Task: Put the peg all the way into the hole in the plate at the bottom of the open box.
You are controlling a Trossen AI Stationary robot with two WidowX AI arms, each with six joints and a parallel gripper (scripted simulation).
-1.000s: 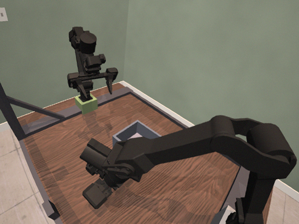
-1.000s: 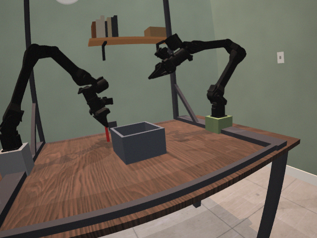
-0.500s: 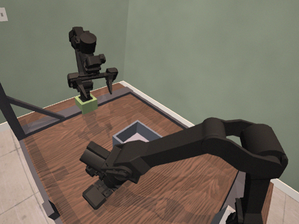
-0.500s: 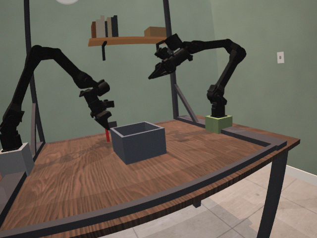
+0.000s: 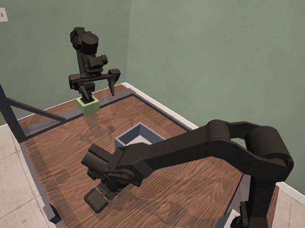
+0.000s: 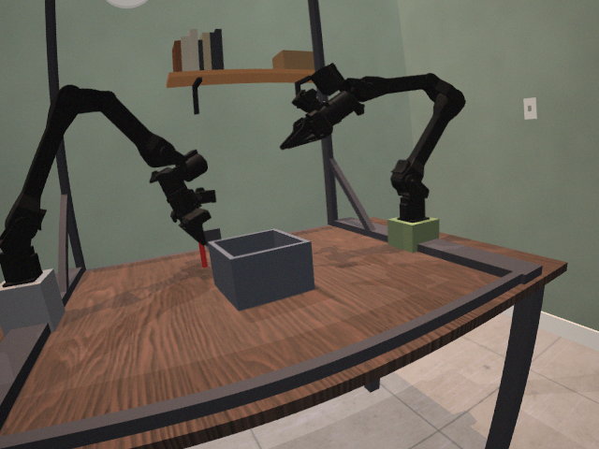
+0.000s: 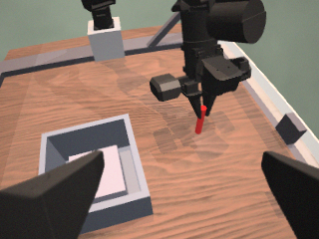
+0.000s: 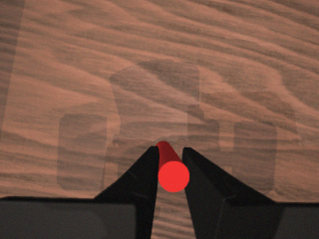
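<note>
Now: right hand 5 cm above the red peg and 1 cm to the right of it. Round my right hand: light plate 22 cm ahead, 9 cm to the left, 5 cm below; then box 22 cm ahead, 9 cm to the left, 7 cm below.
</note>
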